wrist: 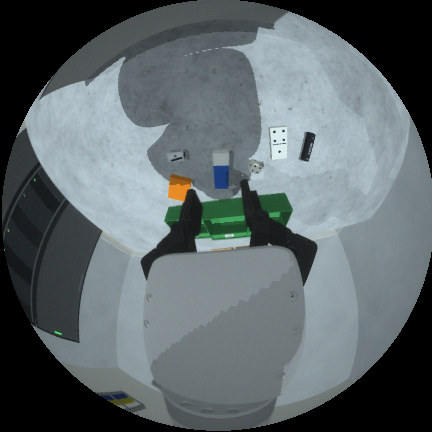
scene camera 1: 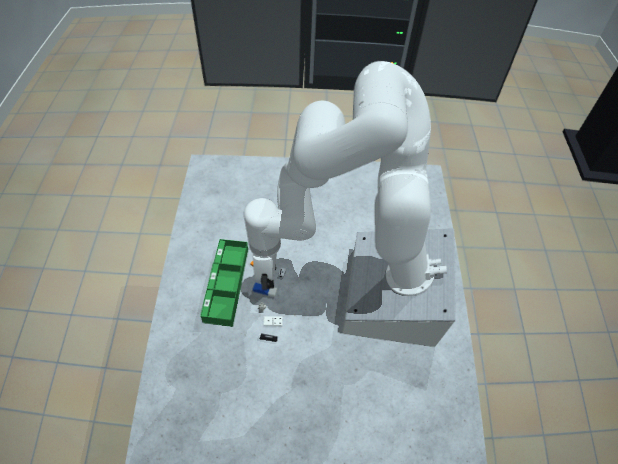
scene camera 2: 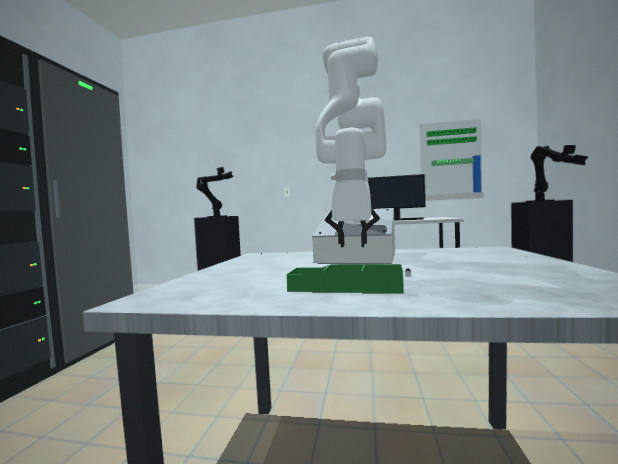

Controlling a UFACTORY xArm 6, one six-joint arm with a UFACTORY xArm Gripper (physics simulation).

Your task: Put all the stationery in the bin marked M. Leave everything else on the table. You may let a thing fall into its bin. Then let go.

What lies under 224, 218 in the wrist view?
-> A green three-part bin.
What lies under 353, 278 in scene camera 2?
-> A green three-part bin.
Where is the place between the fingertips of my gripper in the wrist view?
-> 218, 193
